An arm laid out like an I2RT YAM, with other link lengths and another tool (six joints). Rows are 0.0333 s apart.
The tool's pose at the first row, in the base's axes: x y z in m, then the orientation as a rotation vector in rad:
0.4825, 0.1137, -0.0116, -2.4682, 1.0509, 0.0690
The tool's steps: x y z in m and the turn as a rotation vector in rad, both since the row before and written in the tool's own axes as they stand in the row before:
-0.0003, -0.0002, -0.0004, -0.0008, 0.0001, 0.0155
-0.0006, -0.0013, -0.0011, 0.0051, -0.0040, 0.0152
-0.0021, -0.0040, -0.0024, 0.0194, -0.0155, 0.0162
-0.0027, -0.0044, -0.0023, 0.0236, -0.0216, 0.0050
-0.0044, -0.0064, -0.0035, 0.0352, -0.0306, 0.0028
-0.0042, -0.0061, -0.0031, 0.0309, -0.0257, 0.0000
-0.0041, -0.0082, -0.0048, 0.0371, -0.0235, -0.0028
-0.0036, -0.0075, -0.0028, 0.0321, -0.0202, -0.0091
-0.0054, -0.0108, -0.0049, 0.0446, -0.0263, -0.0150
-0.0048, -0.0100, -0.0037, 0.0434, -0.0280, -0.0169
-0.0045, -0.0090, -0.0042, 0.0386, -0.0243, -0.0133
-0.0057, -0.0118, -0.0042, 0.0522, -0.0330, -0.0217
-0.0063, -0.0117, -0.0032, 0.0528, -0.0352, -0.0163
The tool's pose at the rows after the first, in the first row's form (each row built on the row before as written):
0.4824, 0.1139, -0.0111, -2.4610, 1.0703, 0.0742
0.4828, 0.1146, -0.0095, -2.4474, 1.0863, 0.0810
0.4839, 0.1173, -0.0053, -2.4171, 1.0953, 0.0940
0.4850, 0.1206, -0.0008, -2.3871, 1.0869, 0.1080
0.4862, 0.1254, 0.0061, -2.3452, 1.0694, 0.1250
0.4873, 0.1298, 0.0127, -2.3100, 1.0517, 0.1373
0.4897, 0.1340, 0.0218, -2.2712, 1.0309, 0.1423
0.4921, 0.1384, 0.0290, -2.2409, 1.0054, 0.1436
0.4951, 0.1439, 0.0404, -2.2001, 0.9685, 0.1424
0.4978, 0.1490, 0.0506, -2.1606, 0.9290, 0.1427
0.4997, 0.1527, 0.0607, -2.1246, 0.8964, 0.1431
0.5023, 0.1578, 0.0732, -2.0771, 0.8487, 0.1418
0.5041, 0.1633, 0.0856, -2.0260, 0.8058, 0.1452

